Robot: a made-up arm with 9 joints. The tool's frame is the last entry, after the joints. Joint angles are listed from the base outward.
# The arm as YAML. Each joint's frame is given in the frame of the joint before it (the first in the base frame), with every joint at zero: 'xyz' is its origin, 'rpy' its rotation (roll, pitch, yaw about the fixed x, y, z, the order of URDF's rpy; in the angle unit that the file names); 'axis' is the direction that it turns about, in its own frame. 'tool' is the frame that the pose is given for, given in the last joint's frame.
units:
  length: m
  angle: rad
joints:
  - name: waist
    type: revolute
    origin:
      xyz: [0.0, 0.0, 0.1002]
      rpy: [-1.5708, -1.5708, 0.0]
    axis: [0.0, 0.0, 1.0]
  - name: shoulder
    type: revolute
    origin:
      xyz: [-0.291, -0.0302, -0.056]
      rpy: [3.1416, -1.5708, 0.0]
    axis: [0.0, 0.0, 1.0]
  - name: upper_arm
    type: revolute
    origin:
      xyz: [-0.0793, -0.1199, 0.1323]
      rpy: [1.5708, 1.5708, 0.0]
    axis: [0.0, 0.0, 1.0]
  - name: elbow
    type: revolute
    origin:
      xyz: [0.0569, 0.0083, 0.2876]
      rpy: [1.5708, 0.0, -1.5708]
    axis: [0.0, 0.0, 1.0]
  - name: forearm
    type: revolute
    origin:
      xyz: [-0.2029, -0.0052, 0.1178]
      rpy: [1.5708, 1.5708, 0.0]
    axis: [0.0, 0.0, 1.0]
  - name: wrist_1
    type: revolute
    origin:
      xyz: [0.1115, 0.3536, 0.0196]
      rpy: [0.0, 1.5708, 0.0]
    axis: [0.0, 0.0, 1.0]
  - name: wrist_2
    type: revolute
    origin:
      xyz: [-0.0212, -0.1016, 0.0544]
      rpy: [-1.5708, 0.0, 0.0]
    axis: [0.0, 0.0, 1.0]
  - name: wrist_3
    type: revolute
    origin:
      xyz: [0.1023, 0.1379, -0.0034]
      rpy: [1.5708, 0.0, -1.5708]
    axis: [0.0, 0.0, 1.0]
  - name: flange
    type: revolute
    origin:
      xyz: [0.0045, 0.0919, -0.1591]
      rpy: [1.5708, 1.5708, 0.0]
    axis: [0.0, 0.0, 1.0]
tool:
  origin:
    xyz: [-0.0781, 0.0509, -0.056]
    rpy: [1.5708, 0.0, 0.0]
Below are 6 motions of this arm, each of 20 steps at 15 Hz.
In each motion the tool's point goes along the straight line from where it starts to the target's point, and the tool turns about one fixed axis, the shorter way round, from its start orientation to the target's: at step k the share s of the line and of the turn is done. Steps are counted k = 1, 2, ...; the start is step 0. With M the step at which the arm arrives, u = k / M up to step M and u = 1 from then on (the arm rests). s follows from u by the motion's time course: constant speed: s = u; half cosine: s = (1 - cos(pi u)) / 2; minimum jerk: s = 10 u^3 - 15 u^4 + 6 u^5.
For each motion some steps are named. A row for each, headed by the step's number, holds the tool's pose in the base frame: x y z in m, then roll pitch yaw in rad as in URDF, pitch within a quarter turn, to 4 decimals.
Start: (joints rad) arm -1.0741 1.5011 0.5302 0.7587 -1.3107 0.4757 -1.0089 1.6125 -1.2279
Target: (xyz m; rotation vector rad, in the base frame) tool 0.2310 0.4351 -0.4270 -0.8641 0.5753 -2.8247
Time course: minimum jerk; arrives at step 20
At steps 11, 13, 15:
11: 0.1561 0.4219 -0.4834 -0.1893 -0.4228 -3.0509
13: 0.1877 0.4275 -0.4596 -0.3061 -0.4767 -2.9792
15: 0.2119 0.4317 -0.4414 -0.4006 -0.5125 -2.9183

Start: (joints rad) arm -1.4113 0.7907 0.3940 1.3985 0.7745 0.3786 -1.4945 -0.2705 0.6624
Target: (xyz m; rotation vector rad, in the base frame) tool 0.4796 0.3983 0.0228 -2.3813 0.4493 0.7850
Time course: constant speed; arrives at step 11
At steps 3, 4, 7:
3: 0.2299 0.3843 0.4908 -1.6165 0.1225 0.1306
4: 0.2611 0.3861 0.4323 -1.7175 0.2014 0.1272
7: 0.3547 0.3913 0.2568 -2.0395 0.4301 0.0650

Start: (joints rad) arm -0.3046 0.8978 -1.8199 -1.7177 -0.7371 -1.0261 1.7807 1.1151 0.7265
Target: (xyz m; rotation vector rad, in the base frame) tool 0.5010 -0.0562 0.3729 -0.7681 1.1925 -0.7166
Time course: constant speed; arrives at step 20
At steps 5, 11, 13, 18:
5: 0.5752 -0.1622 0.0543 -2.7712 0.3005 -2.6698
11: 0.5455 -0.1198 0.1817 -2.2961 0.6105 -2.2218
13: 0.5356 -0.1057 0.2242 -2.0875 0.6614 -2.0215
18: 0.5109 -0.0703 0.3304 -1.5390 0.6294 -1.4932

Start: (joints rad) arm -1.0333 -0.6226 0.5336 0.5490 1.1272 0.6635 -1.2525 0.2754 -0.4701
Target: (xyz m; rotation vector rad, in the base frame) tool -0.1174 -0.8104 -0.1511 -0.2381 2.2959 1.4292
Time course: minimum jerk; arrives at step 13
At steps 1, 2, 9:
1: 0.0768 -0.7863 0.2809 0.3235 -0.4353 -1.0509
2: 0.0720 -0.7869 0.2703 0.3687 -0.4691 -1.1061
9: -0.0836 -0.8062 -0.0759 1.9199 0.0899 -2.9969

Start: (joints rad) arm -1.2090 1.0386 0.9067 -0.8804 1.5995 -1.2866 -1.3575 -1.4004 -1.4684
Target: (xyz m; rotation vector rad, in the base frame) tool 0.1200 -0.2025 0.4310 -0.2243 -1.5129 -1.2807
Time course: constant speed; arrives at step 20
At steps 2, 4, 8, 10, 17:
2: 0.0786 -0.1671 0.4365 -1.0295 -0.7141 0.1911
4: 0.0832 -0.1710 0.4359 -0.9624 -0.8588 0.1060
8: 0.0924 -0.1789 0.4347 -0.6894 -1.1264 -0.2005
10: 0.0970 -0.1828 0.4341 -0.3973 -1.2313 -0.5086
17: 0.1131 -0.1966 0.4319 1.0710 -1.1148 -2.0322

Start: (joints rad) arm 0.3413 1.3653 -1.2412 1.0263 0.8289 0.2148 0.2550 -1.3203 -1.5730
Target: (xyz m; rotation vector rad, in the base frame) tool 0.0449 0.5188 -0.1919 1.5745 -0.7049 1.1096
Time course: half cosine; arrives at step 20
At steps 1, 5, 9, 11, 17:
1: -0.1675 0.5747 -0.1683 0.1621 -1.0613 2.2605
5: -0.1375 0.5668 -0.1717 0.2638 -1.1380 2.0813
9: -0.0787 0.5513 -0.1782 0.6370 -1.2500 1.5592
11: -0.0452 0.5425 -0.1819 0.9578 -1.2716 1.1547
17: 0.0333 0.5219 -0.1906 1.5978 -1.1745 0.3174

